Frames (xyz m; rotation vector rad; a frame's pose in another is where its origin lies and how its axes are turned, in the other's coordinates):
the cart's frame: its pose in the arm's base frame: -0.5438 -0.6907 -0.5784 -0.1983 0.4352 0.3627
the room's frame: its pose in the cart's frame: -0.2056 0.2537 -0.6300 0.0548 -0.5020 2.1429
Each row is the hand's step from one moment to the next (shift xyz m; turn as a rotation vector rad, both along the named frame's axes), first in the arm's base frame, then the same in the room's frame.
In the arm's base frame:
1: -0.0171 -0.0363 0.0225 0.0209 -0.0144 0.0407
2: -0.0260 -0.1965 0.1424 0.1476 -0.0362 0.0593
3: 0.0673 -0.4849 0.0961 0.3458 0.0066 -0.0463
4: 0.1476 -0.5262 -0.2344 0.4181 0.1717 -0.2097
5: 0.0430 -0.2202 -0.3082 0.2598 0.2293 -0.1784
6: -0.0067 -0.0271 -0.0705 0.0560 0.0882 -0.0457
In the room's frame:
1: -0.0010 0.0415 0.0197 -0.0082 0.0034 0.0471
2: -0.0451 0.1872 0.1500 -0.1044 -0.0534 0.1134
3: -0.3004 0.3538 0.1829 -0.2594 -0.2185 0.0820
4: -0.5057 0.3007 -0.0861 -0.2738 -0.4111 -0.0659
5: -0.2769 0.1133 -0.2362 -0.1152 -0.3578 -0.1029
6: -0.0377 0.0175 -0.0634 -0.0045 -0.1086 -0.0345

